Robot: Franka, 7 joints.
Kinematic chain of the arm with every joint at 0, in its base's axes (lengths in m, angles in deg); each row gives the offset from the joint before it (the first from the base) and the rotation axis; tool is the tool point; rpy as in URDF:
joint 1: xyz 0 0 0.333 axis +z
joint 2: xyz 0 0 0 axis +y
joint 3: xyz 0 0 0.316 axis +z
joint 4: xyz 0.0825 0 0 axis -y
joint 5: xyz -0.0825 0 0.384 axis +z
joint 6: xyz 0 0 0 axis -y
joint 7: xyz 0.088 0 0 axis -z
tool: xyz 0 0 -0.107 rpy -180 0 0
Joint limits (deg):
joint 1: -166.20..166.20
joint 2: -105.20..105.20
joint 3: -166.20..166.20
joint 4: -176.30..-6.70
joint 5: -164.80..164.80
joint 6: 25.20..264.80
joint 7: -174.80..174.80
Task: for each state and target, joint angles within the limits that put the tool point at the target. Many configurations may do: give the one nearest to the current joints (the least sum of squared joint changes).
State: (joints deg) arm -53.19 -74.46 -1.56 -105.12 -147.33 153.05 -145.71
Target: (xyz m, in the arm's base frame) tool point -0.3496 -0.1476 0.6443
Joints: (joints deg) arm -70.85 -85.70 -52.86 -132.60 -153.03 159.46 -145.71
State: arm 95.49 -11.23 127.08 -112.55 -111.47 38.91 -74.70
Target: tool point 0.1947 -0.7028 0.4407
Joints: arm 128.21 -45.11 156.51 -80.43 -130.50 69.52 -74.70
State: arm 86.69 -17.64 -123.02 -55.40 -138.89 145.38 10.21
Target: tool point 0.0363 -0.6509 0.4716
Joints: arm 60.20 -16.85 -146.28 -97.89 -143.24 159.62 10.21
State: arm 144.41 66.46 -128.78 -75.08 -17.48 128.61 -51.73
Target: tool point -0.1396 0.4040 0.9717
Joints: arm 155.08 66.45 -145.58 -71.79 -18.43 127.05 -51.73
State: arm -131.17 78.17 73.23 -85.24 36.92 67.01 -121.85
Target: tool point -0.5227 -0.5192 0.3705
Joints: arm -166.20 73.78 58.01 -43.94 39.42 71.87 -121.85
